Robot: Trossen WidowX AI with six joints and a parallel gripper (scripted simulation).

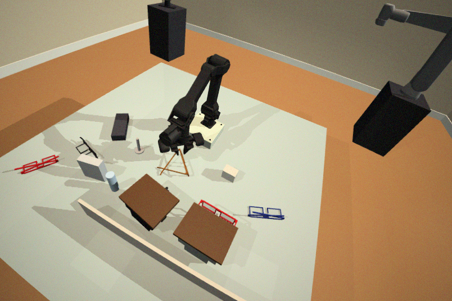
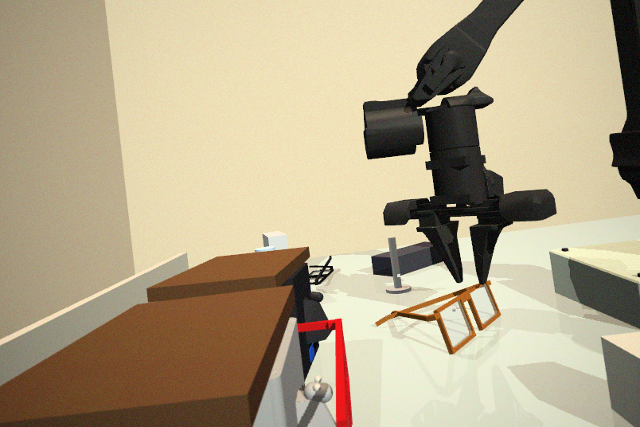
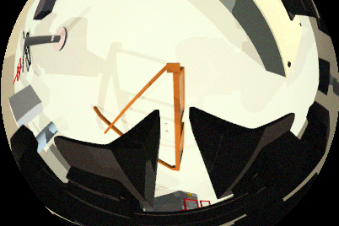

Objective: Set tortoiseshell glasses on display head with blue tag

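My gripper tip is 19 cm to the left of the white peg stand, 7 cm short of it and 2 cm above it. Also, from my gripper tip: small cube (23 cm to the left, 6 cm behind, 2 cm below); low wall (36 cm ahead, 19 cm to the left, 1 cm above); dark case (36 cm to the right, 3 cm below, 3 cm ahead).
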